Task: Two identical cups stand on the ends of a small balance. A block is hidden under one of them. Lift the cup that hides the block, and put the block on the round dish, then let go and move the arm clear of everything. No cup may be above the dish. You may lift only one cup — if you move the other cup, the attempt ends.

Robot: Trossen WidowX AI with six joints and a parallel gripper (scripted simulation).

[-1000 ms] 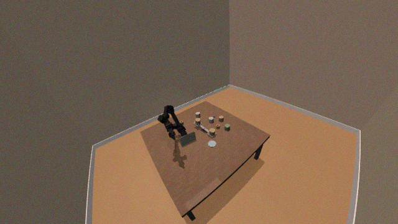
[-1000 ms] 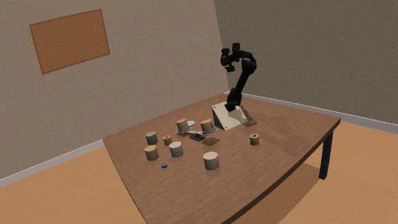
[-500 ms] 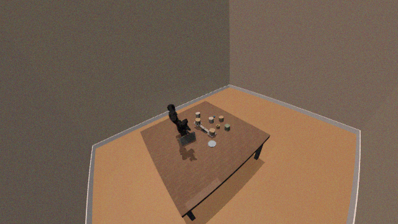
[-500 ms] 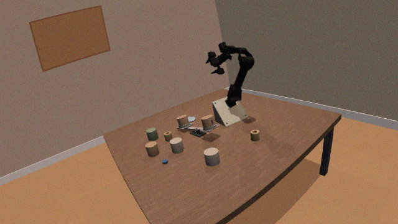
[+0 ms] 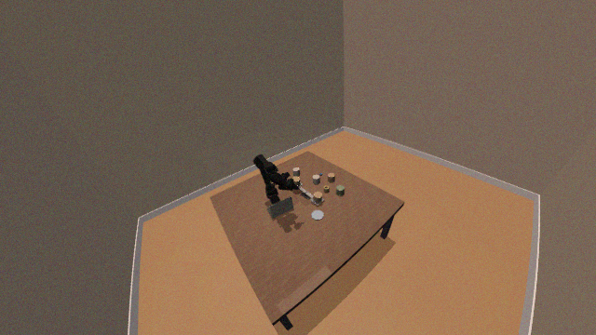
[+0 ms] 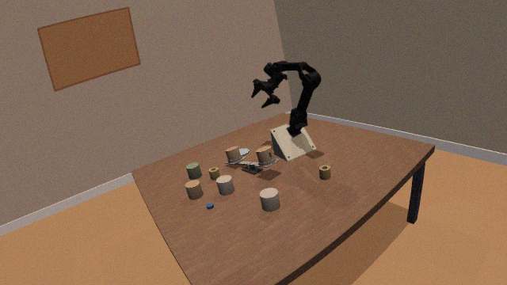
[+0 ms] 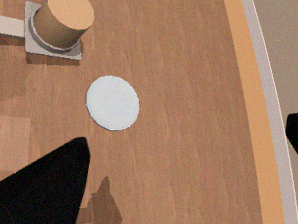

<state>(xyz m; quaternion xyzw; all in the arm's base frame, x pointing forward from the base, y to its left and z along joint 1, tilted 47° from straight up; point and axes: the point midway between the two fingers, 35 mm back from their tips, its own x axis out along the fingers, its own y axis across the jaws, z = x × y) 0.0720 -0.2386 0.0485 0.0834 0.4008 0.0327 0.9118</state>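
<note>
The green block is 240 mm below my gripper tip, 210 mm ahead of it and 20 mm to the left of it. From my gripper tip the other things lie so: round dish (280 mm below, 110 mm ahead, 90 mm to the right); then balance (260 mm below, 190 mm ahead, 150 mm to the left); then balance beam (240 mm below, 190 mm ahead, 150 mm to the left).
</note>
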